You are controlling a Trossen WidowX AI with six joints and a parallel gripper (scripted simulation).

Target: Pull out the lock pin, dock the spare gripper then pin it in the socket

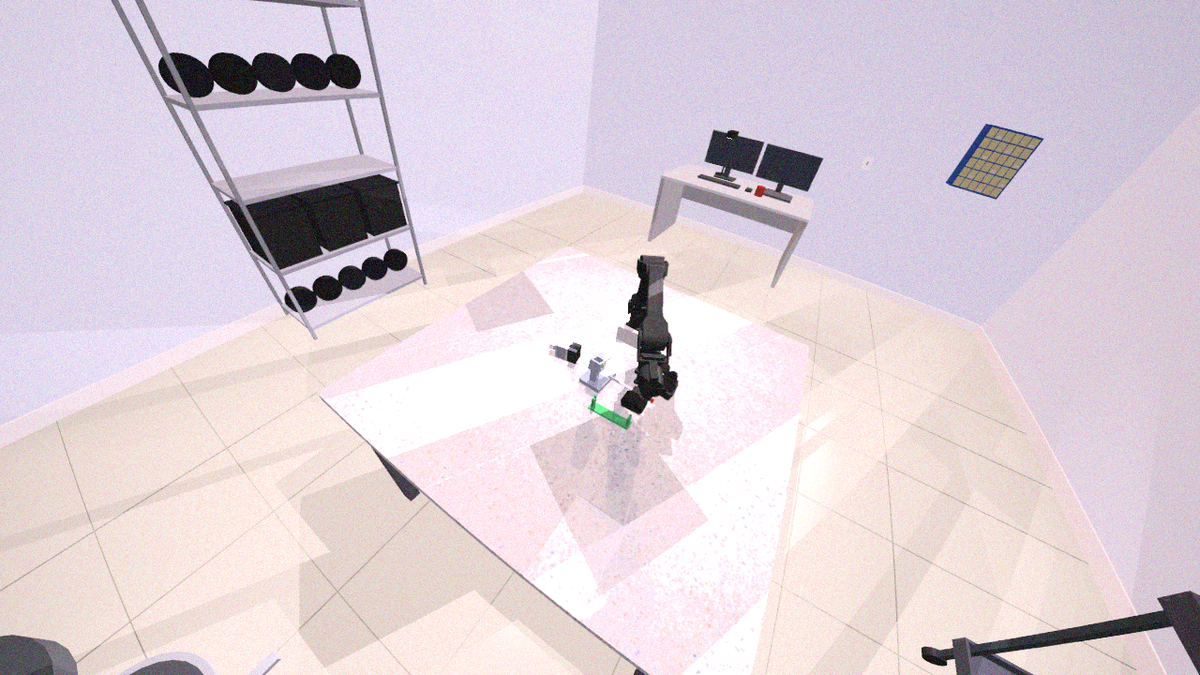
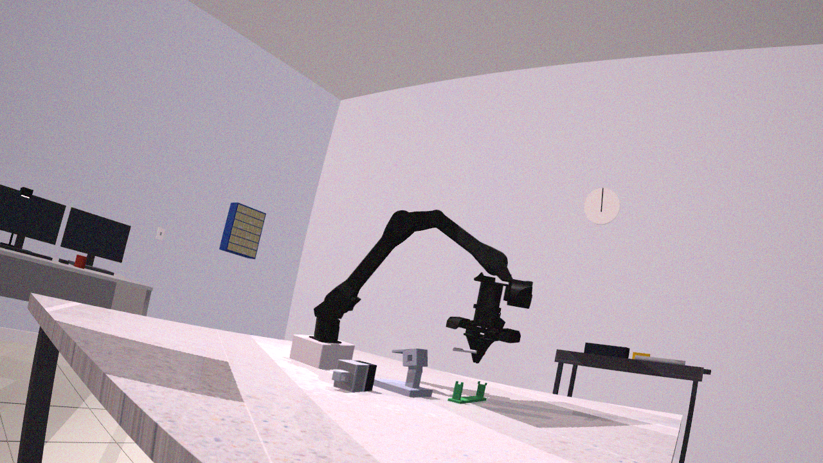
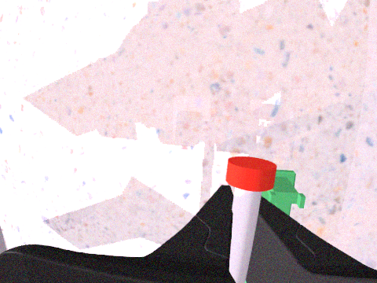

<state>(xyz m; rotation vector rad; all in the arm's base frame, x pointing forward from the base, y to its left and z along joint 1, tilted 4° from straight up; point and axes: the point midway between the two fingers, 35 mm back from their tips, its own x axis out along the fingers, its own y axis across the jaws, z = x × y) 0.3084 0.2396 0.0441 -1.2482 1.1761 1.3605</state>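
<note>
The cradle is 5 cm ahead of my gripper tip, 7 cm to the right of it and 6 cm below it. Also, from my gripper tip: spare gripper: 4 cm behind, 36 cm to the right, 6 cm below; then grey mount: 3 cm behind, 20 cm to the right, 4 cm below.
</note>
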